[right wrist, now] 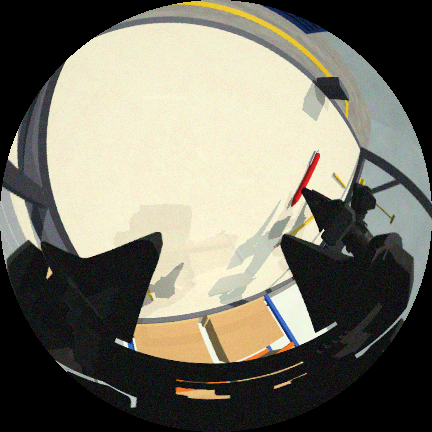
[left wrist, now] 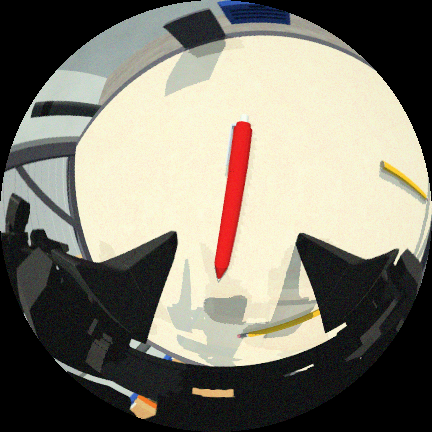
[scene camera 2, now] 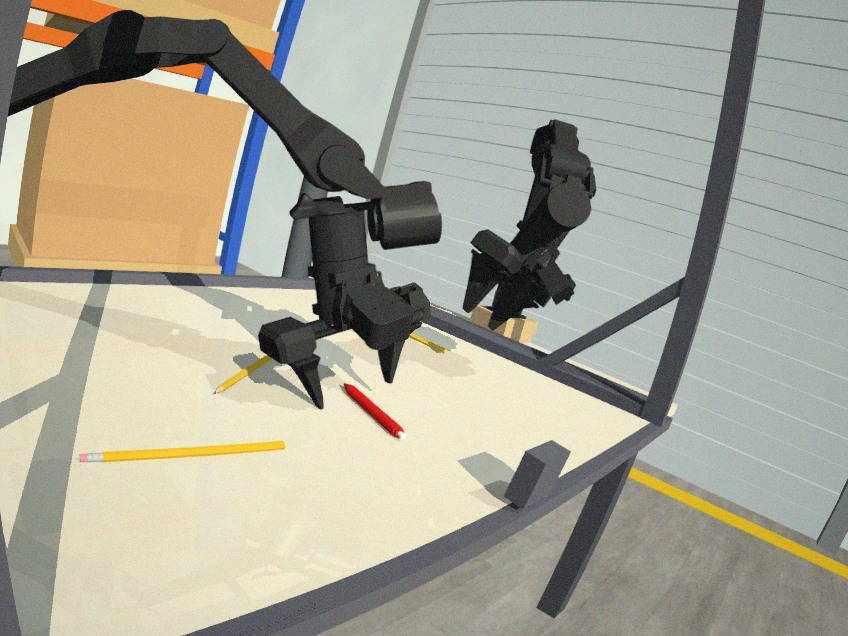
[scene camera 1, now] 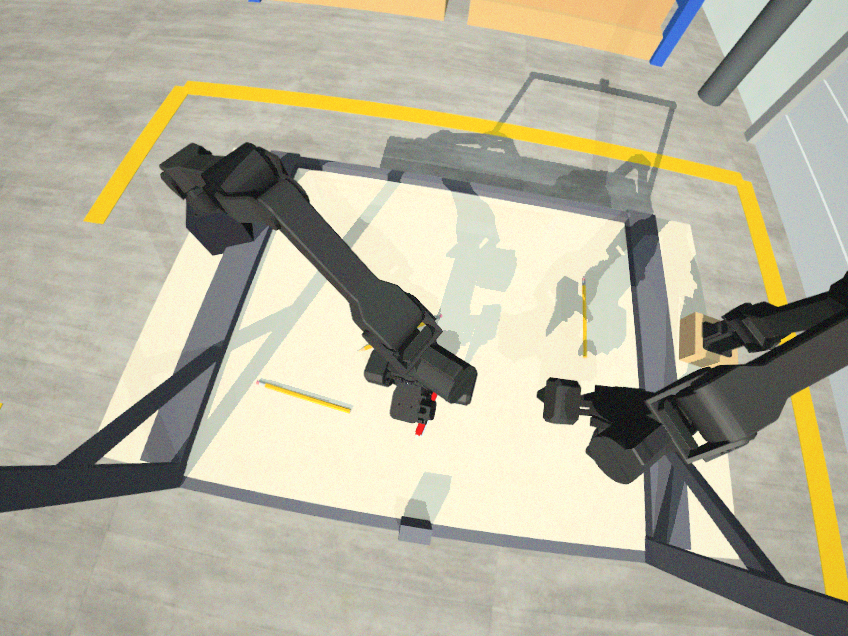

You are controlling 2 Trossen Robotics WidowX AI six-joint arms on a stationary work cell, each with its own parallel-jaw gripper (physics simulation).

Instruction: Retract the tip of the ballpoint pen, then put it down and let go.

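Pixels of known places: left gripper, fingertip midpoint: (right wrist: 306, 189) (left wrist: 240, 238) (scene camera 2: 355, 395) (scene camera 1: 428, 392); right gripper, fingertip midpoint: (right wrist: 224, 240) (scene camera 2: 478, 320); left arm's base, origin of the base link: (scene camera 1: 210, 202); right arm's base, origin of the base link: (scene camera 1: 716, 339).
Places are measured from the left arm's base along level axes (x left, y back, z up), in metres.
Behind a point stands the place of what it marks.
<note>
The red ballpoint pen (scene camera 1: 419, 429) @(z -0.094, x -0.522, y -0.299 m) (scene camera 2: 373, 410) @(z -0.097, x -0.489, y -0.319 m) (left wrist: 234, 195) @(z -0.094, x -0.488, y -0.324 m) (right wrist: 307, 177) @(z -0.096, x -0.487, y -0.333 m) lies on the table (scene camera 1: 520, 479) @(z -0.107, x -0.656, y -0.454 m) (scene camera 2: 342, 506) @(z -0.106, x -0.539, y -0.136 m). Its white button end points to the top in the left wrist view, with a pale clip along its side. Its cone end has a small grey point and lies nearer the fingers. The left arm partly covers the pen in scene camera 1. My left gripper (scene camera 2: 354, 394) @(z -0.093, x -0.460, y -0.334 m) (left wrist: 240, 238) @(z -0.093, x -0.460, y -0.334 m) is open and empty above the table by the cone end, a finger to either side. My right gripper (scene camera 2: 480, 317) @(z -0.012, x -0.538, y -0.536 m) (right wrist: 224, 240) @(z -0.012, x -0.538, y -0.536 m) is open and empty, raised off to the right, away from the pen.
One yellow pencil (scene camera 1: 304, 397) @(z -0.100, x -0.411, y -0.107 m) (scene camera 2: 191, 451) @(z -0.101, x -0.411, y -0.104 m) lies left of the pen. A second pencil (scene camera 2: 243, 375) @(z -0.102, x -0.339, y -0.287 m) (left wrist: 285, 327) @(z -0.099, x -0.327, y -0.334 m) lies partly behind the left gripper. A third pencil (scene camera 1: 584, 318) @(z -0.100, x -0.398, y -0.703 m) (scene camera 2: 429, 342) @(z -0.100, x -0.445, y -0.681 m) lies farther right. A dark block (scene camera 1: 415, 531) @(z -0.050, x -0.671, y -0.250 m) (scene camera 2: 537, 475) @(z -0.064, x -0.673, y -0.222 m) stands on the table's frame edge.
</note>
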